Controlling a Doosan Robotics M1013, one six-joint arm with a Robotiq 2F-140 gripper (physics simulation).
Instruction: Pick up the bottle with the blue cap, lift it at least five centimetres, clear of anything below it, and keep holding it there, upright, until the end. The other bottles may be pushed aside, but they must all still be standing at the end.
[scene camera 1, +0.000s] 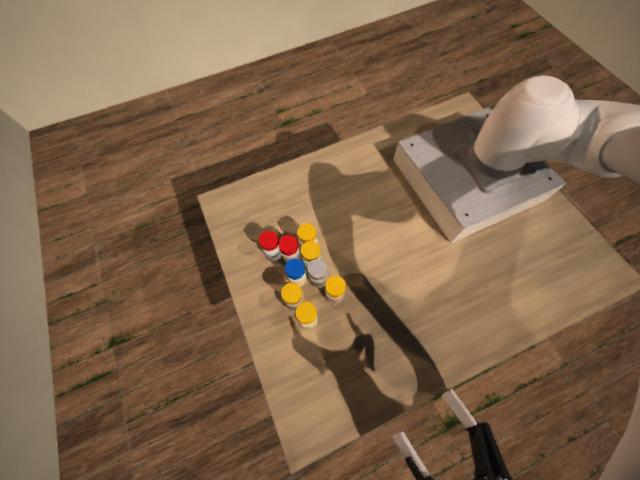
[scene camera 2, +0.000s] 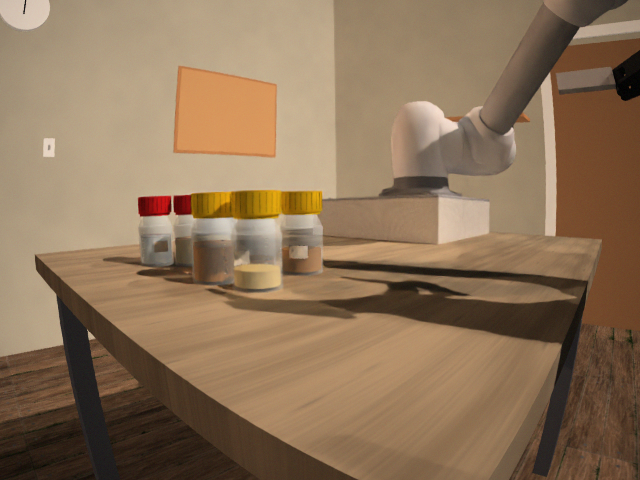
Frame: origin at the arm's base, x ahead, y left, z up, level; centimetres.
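Seen in the pictures: gripper, fingertip midpoint: (scene camera 1: 423, 411) (scene camera 2: 548, 34); arm's base at its link origin: (scene camera 1: 492, 163).
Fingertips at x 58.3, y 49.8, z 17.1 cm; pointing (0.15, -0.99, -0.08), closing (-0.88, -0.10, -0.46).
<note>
Pixels of each thing's top centre, then the offset from my fingertips to it. Level surfaces: height alone.
- bottle with the blue cap, top centre: (scene camera 1: 294, 267) dx +11.7, dy -41.1, dz -16.2 cm
- table at its surface level: dz -26.7 cm
- grey-capped bottle at its top centre: (scene camera 1: 317, 268) dx +5.9, dy -38.6, dz -16.2 cm
The bottle with the blue cap (scene camera 1: 295, 270) stands upright on the table (scene camera 1: 491, 289) (scene camera 2: 392, 392), in the middle of a close group. A grey-capped bottle (scene camera 1: 317, 271) is right beside it. Two red-capped bottles (scene camera 1: 268, 242) (scene camera 1: 288, 246) and several yellow-capped bottles (scene camera 1: 292, 295) (scene camera 1: 306, 314) (scene camera 1: 335, 288) (scene camera 2: 256, 242) stand around it. In scene camera 2 the blue cap does not show; nearer bottles stand in front. My gripper (scene camera 1: 427, 416) is wide open and empty, high up and well away from the bottles. One of its fingers shows at the right edge of scene camera 2.
The robot's base block (scene camera 1: 439, 180) (scene camera 2: 382, 219) stands on the table beyond the bottles, with the white arm (scene camera 1: 527, 124) (scene camera 2: 418, 144) rising from it. The table's left edge runs close to the bottle group. Shadows of the arm and gripper fall across the table.
</note>
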